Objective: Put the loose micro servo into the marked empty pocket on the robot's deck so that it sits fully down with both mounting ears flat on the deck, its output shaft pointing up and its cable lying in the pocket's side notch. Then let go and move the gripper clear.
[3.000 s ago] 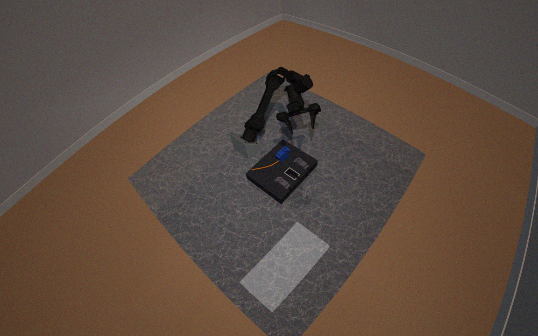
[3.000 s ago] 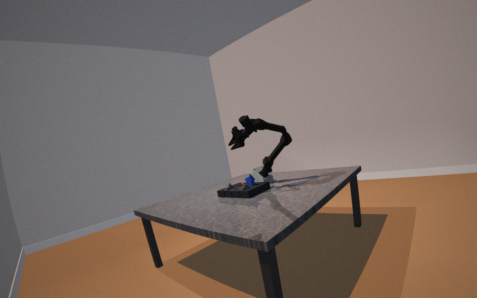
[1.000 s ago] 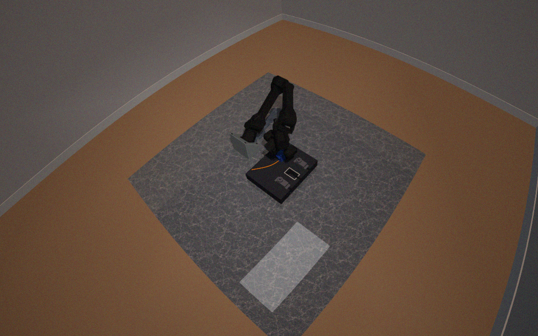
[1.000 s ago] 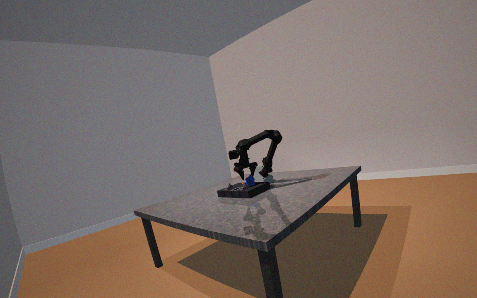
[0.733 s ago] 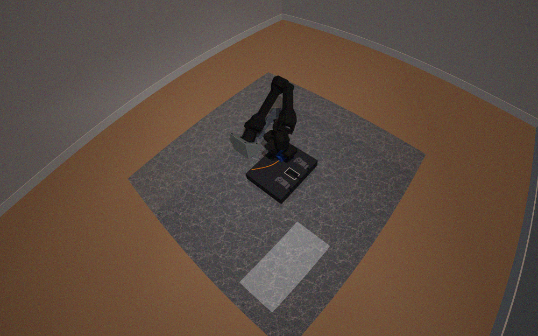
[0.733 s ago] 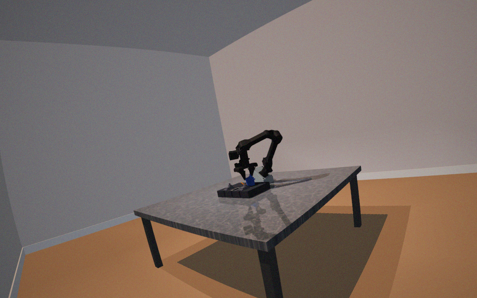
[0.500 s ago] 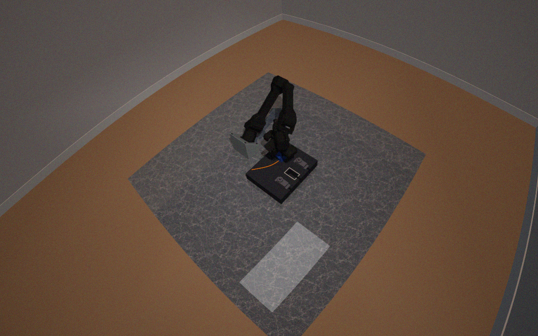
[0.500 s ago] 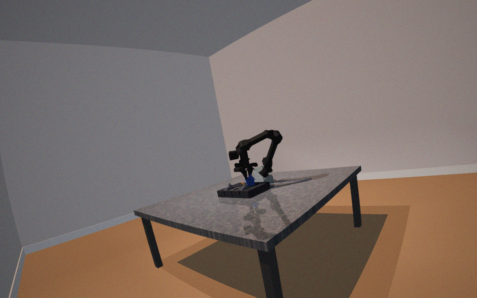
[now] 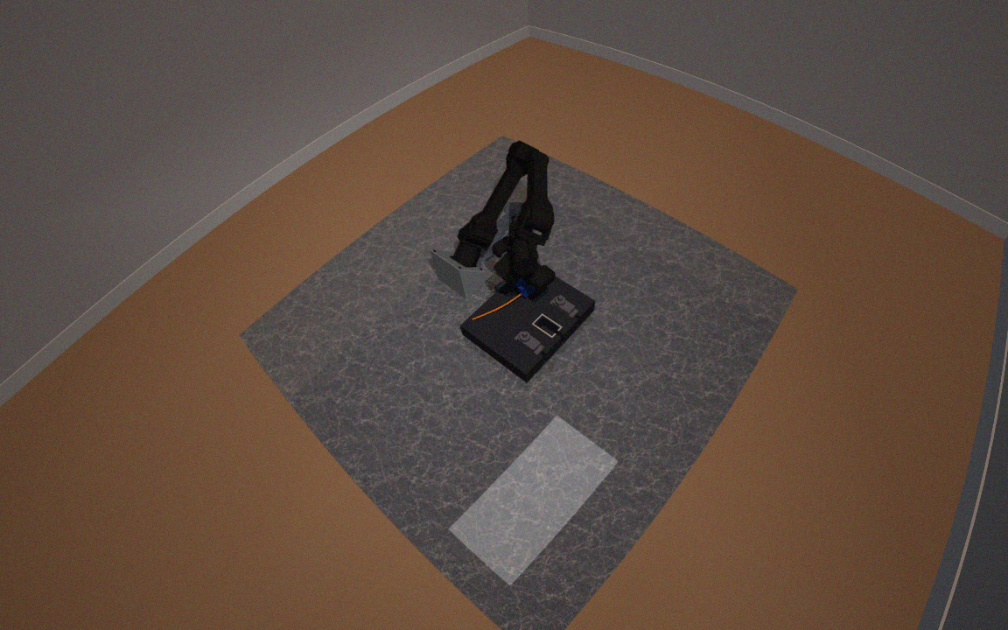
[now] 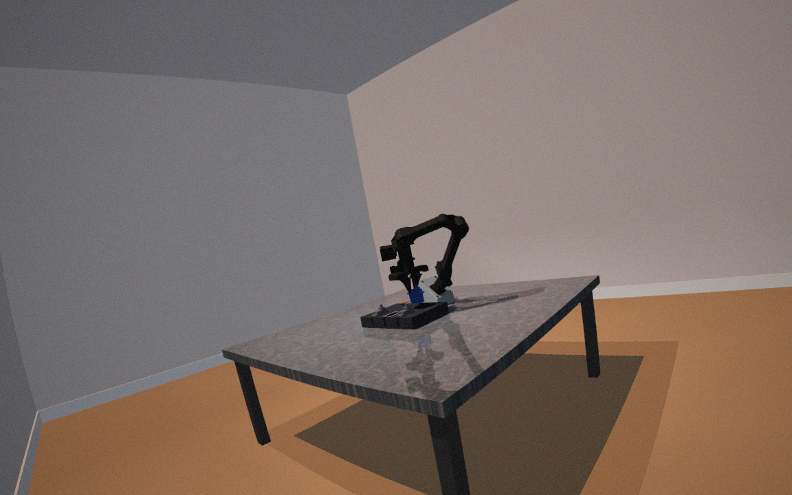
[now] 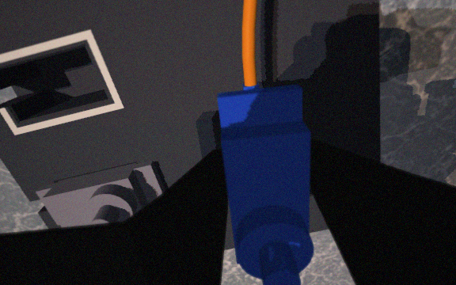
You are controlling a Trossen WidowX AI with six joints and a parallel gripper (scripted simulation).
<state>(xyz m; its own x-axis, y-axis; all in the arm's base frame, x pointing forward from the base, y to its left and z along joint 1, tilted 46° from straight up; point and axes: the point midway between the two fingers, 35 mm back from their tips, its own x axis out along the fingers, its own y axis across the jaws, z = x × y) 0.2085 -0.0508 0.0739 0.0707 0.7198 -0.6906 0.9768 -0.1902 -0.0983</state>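
Now: the deck 4 cm to the right of my gripper tip and 9 cm below it.
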